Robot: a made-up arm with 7 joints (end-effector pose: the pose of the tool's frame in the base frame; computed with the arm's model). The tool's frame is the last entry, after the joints. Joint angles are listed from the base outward.
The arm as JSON. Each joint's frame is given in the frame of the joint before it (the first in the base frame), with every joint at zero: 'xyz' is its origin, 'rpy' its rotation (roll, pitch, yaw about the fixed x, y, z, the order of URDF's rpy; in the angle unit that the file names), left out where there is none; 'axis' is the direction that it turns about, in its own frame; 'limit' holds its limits. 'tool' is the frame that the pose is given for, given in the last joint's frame.
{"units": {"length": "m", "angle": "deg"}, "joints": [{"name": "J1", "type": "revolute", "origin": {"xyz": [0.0, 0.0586, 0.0], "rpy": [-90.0, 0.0, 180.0]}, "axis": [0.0, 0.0, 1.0], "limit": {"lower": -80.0, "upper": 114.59}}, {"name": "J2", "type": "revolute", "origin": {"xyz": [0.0, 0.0, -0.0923], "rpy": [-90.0, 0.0, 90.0]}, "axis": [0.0, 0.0, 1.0], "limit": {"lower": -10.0, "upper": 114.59}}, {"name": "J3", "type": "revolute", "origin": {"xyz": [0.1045, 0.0, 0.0], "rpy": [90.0, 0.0, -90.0]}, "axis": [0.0, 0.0, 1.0], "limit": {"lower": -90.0, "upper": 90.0}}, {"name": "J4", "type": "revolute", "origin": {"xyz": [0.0, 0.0, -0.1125], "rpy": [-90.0, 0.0, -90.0]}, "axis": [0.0, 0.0, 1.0], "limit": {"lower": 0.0, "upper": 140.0}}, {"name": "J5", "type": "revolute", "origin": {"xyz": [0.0, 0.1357, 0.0], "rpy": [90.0, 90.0, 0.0]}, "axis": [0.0, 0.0, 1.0], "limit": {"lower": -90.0, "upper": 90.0}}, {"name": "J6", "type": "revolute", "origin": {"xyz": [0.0, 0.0, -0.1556], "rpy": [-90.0, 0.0, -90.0]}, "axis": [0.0, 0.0, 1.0], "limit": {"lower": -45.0, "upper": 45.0}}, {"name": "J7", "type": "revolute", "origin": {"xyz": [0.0, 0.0, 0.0], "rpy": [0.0, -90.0, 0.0]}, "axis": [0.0, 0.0, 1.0], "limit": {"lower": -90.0, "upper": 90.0}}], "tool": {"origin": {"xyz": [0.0, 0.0, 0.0], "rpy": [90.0, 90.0, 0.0]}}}
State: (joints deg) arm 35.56 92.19 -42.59 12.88 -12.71 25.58 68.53
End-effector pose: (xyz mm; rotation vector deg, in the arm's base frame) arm 53.3 653.2 7.7 27.69 21.36 10.29
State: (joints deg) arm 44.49 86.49 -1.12 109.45 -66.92 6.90 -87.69
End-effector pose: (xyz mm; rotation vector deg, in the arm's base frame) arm 204.8 270.3 183.4 -79.45 57.84 8.11
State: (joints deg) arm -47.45 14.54 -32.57 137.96 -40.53 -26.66 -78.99
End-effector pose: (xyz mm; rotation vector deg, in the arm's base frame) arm 91.3 49.4 -139.4 26.72 -122.29 40.26
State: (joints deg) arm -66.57 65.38 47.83 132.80 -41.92 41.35 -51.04
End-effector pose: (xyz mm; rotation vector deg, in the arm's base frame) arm 181.9 234.2 -77.6 133.68 -86.96 -50.05
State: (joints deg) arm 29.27 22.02 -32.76 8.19 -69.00 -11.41 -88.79
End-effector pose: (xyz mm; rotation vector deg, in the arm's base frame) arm 263.6 319.5 -398.9 94.90 -96.22 -67.68
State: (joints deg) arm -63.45 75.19 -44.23 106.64 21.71 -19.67 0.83
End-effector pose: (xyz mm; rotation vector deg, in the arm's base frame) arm -109.5 230.3 -278.3 -39.99 -18.54 -46.52
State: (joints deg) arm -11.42 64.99 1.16 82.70 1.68 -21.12 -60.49
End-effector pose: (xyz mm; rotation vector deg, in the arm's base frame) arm 262.9 383.6 -157.3 80.46 -111.59 -9.84
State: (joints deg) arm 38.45 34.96 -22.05 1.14 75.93 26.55 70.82
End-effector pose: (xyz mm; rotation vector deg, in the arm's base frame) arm 264.0 440.3 -323.8 -63.47 -61.76 35.68
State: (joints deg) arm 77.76 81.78 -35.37 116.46 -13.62 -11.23 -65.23
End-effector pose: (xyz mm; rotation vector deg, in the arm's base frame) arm 203.3 215.6 173.5 -69.72 126.40 7.29
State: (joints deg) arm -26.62 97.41 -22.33 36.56 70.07 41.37 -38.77
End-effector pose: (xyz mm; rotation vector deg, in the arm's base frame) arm 140.3 606.6 -78.4 96.98 13.72 16.48
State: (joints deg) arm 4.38 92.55 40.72 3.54 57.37 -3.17 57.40
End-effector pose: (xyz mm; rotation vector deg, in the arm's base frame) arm 11.0 657.6 35.3 27.65 -101.99 20.90
